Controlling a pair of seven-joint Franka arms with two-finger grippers.
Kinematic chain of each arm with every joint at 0, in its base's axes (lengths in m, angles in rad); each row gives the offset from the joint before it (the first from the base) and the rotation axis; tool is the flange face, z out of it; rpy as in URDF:
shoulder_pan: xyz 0 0 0.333 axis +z
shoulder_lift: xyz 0 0 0 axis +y
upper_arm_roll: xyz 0 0 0.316 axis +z
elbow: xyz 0.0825 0 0 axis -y
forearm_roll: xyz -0.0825 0 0.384 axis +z
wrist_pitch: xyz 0 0 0 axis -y
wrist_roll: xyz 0.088 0 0 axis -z
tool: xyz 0 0 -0.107 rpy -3.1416 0 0
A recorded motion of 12 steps. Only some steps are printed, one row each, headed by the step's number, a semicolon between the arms.
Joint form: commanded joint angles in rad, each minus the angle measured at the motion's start. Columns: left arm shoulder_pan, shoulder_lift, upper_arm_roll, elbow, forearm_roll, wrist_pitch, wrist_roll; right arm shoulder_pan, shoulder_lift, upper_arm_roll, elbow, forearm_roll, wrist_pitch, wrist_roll.
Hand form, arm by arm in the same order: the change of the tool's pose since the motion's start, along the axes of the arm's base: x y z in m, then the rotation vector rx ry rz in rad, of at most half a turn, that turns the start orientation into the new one. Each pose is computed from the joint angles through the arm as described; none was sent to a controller.
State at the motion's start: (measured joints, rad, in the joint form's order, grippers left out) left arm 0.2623 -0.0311 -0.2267 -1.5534 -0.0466 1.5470 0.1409; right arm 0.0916 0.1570 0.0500 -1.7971 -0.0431 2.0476 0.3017
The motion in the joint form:
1: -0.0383 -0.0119 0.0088 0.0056 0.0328 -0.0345 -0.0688; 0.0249 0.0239 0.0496 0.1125 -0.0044 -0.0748 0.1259
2: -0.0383 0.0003 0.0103 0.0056 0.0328 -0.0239 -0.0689; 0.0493 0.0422 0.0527 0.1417 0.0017 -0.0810 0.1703
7: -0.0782 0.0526 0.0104 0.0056 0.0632 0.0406 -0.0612; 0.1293 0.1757 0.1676 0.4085 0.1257 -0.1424 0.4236
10: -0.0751 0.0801 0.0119 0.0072 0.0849 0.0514 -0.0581; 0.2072 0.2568 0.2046 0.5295 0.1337 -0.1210 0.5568
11: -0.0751 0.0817 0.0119 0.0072 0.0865 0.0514 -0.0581; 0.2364 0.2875 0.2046 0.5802 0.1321 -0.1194 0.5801
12: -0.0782 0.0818 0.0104 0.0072 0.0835 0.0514 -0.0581; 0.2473 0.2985 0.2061 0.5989 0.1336 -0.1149 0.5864
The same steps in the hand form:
1: -0.0072 -0.0133 0.0057 0.0336 0.0194 0.0403; 0.0053 0.0447 0.0330 0.0204 -0.0147 -0.0536
2: -0.0023 -0.0116 0.0003 0.0309 0.0208 0.0419; 0.0076 0.0627 0.0353 0.0344 -0.0172 -0.0728
7: 0.0198 -0.0271 -0.0221 0.0502 0.0060 -0.0045; 0.0108 0.1893 0.0778 0.2497 0.0012 -0.1689
10: 0.0288 -0.0208 -0.0357 0.0665 0.0201 -0.0037; 0.0032 0.2595 0.0876 0.3307 -0.0027 -0.1988
11: 0.0293 -0.0206 -0.0365 0.0678 0.0217 -0.0038; 0.0024 0.2780 0.0919 0.3508 -0.0096 -0.1957
12: 0.0292 -0.0235 -0.0366 0.0648 0.0217 -0.0083; 0.0016 0.2857 0.0942 0.3627 -0.0140 -0.1915

